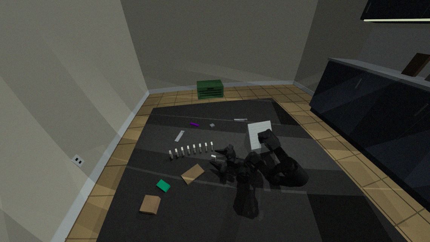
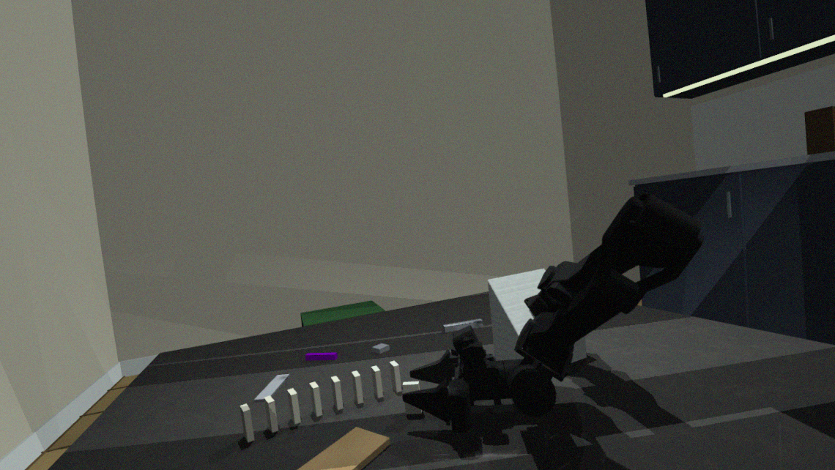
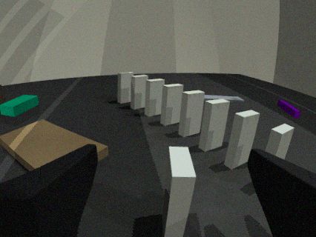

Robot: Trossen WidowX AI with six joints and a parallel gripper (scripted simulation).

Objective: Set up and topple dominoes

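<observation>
My gripper tip is now 13 cm short of the tan flat board, 5 cm to the right of it and 4 cm above it. From my gripper tip the other things lie so: green block (29 cm ahead, 9 cm to the left, 4 cm below); grey slab (18 cm ahead, 26 cm to the right, 5 cm below); small grey block (8 cm behind, 31 cm to the right, 4 cm below).
</observation>
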